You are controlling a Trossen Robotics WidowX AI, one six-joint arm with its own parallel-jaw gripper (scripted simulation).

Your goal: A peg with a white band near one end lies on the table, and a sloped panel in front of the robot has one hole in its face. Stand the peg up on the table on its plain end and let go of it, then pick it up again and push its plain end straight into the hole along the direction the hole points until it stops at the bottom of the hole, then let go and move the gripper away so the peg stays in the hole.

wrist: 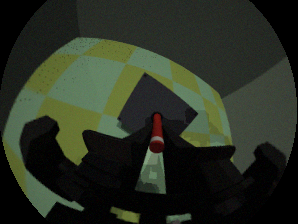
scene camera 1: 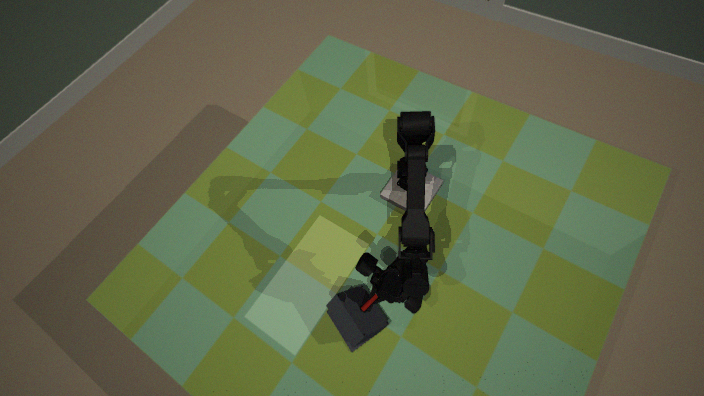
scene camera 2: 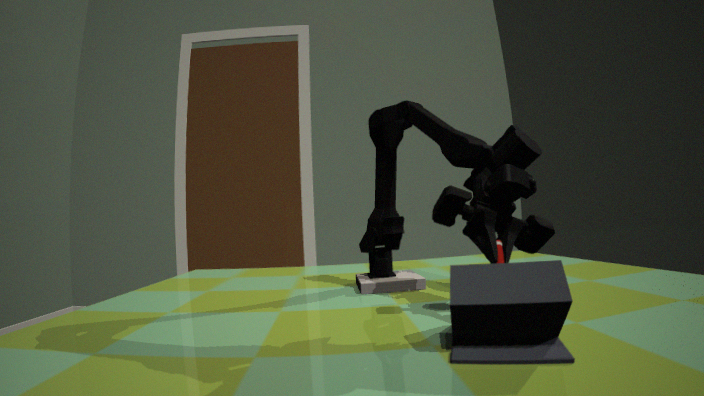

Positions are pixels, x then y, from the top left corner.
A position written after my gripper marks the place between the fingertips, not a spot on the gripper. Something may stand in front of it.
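Scene:
A red peg is held by my gripper (scene camera 2: 499,264).

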